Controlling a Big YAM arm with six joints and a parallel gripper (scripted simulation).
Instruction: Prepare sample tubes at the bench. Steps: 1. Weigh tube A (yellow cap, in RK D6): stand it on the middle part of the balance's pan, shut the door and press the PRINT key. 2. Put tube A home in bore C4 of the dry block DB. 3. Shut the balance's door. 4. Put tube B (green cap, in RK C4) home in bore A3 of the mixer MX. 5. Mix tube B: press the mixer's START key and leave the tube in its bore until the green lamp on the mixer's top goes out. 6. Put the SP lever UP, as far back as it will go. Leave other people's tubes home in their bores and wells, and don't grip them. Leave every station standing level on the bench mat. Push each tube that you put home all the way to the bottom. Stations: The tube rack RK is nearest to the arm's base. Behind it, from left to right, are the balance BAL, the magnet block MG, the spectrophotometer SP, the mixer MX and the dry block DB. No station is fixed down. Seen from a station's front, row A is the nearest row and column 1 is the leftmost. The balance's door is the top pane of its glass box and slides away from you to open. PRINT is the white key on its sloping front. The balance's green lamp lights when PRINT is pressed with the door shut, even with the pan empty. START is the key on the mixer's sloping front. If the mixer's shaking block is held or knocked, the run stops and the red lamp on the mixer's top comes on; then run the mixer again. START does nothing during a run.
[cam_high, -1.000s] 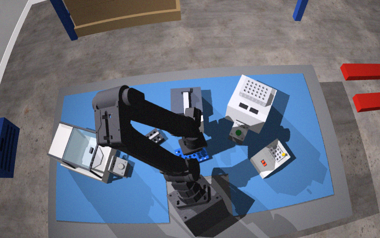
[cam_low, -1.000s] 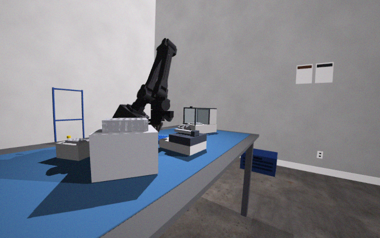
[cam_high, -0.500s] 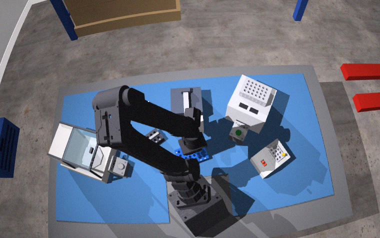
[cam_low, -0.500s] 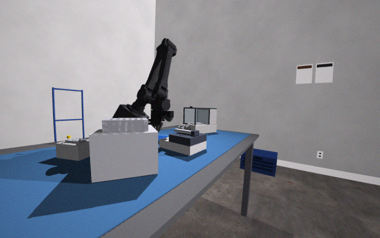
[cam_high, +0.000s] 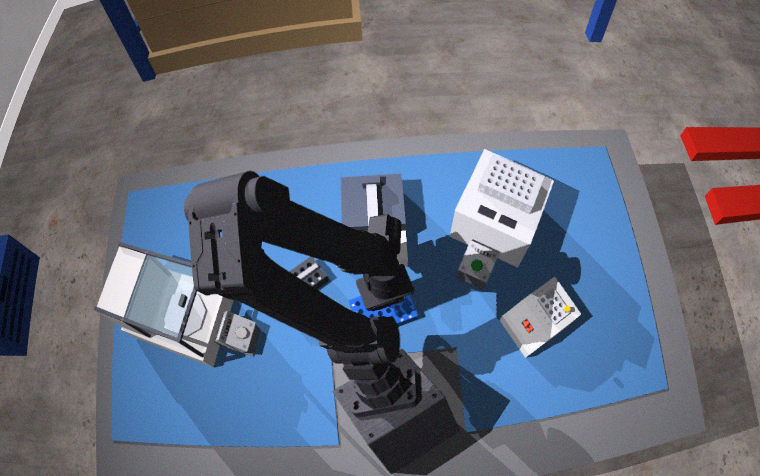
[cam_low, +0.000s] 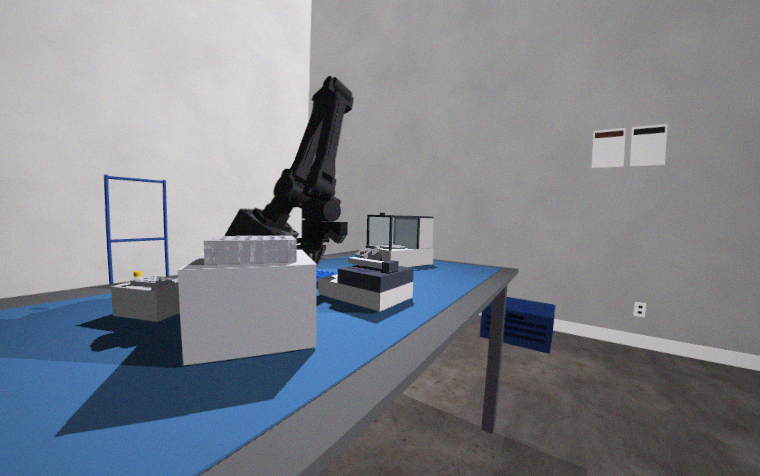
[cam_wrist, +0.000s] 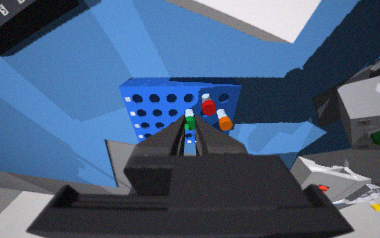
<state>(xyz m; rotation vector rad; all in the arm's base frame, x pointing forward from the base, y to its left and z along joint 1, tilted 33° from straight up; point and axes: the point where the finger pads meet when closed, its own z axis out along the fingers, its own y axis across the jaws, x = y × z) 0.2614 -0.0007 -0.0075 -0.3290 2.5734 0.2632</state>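
The blue rack lies 3 cm below my hand, 1 cm to the left of it and 1 cm behind it. From my hand the other things lie so: magnet block 20 cm to the left, 5 cm ahead, 3 cm below; then spectrophotometer lever 20 cm ahead, 4 cm above, 2 cm to the left; then green start key 20 cm to the right, 6 cm ahead, 2 cm above.
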